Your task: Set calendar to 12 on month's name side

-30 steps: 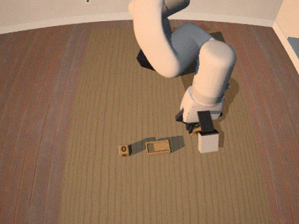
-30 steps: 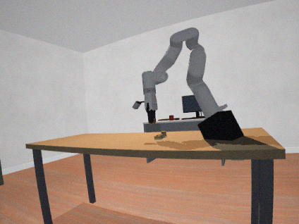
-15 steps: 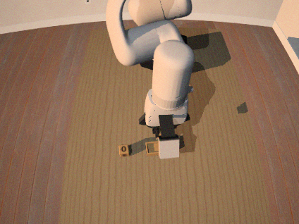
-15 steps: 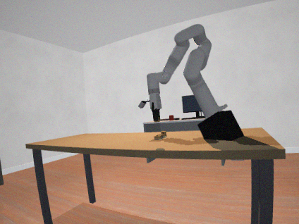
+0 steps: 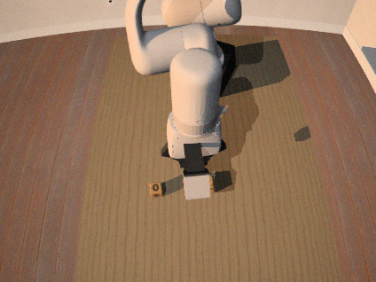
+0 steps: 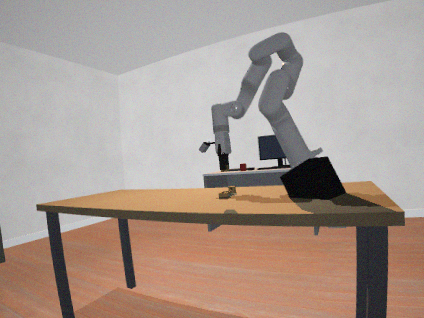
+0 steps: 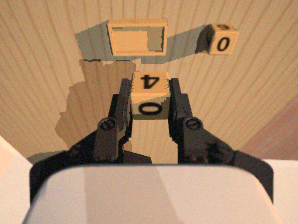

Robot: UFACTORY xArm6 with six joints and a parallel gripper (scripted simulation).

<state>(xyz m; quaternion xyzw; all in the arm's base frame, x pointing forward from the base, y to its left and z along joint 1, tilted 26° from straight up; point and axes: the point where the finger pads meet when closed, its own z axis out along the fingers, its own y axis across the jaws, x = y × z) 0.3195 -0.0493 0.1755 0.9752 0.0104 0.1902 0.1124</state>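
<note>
The tray is 1 cm to the left of my hand and 13 cm below it. Also, from my hand: number cube 1 cm below.
</note>
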